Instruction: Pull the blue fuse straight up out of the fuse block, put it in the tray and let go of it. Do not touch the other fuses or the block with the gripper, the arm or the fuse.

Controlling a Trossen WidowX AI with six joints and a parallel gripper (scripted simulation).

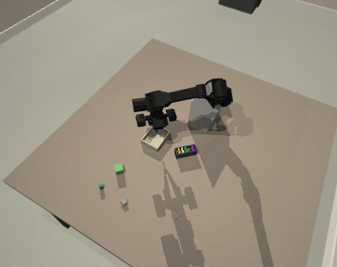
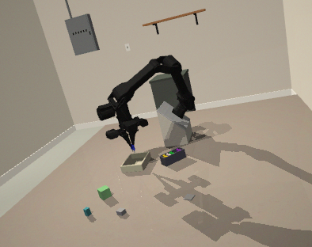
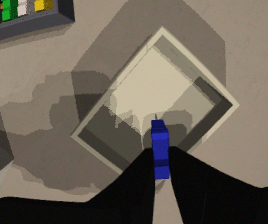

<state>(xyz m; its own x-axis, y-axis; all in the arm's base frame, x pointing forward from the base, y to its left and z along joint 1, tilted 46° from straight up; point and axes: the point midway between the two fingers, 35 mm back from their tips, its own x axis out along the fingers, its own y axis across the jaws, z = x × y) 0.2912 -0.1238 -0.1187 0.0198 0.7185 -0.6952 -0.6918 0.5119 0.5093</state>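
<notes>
Now: the cream tray 9 cm below my gripper tip. Also, from my gripper tip: green cube: 25 cm ahead, 8 cm below, 5 cm to the right; then teal cube: 36 cm ahead, 8 cm to the right, 8 cm below; then grey cube: 37 cm ahead, 9 cm below, 5 cm to the left.
</notes>
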